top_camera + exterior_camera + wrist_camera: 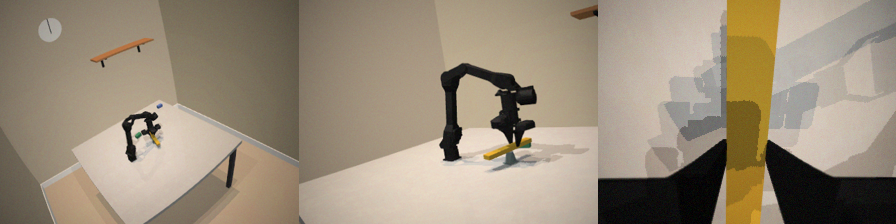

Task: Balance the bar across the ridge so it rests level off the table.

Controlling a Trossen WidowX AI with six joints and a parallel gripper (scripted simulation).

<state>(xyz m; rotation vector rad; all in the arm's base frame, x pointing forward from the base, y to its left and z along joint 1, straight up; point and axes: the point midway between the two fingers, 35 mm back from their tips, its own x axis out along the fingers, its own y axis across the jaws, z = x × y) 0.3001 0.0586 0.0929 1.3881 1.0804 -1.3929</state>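
The yellow bar is 10 mm behind my gripper tip and 30 mm to the right of it. The rest, counted from my gripper tip: blue block (440 mm ahead, 440 mm to the left, 40 mm below); then green block (60 mm behind, 180 mm to the left, 40 mm below).
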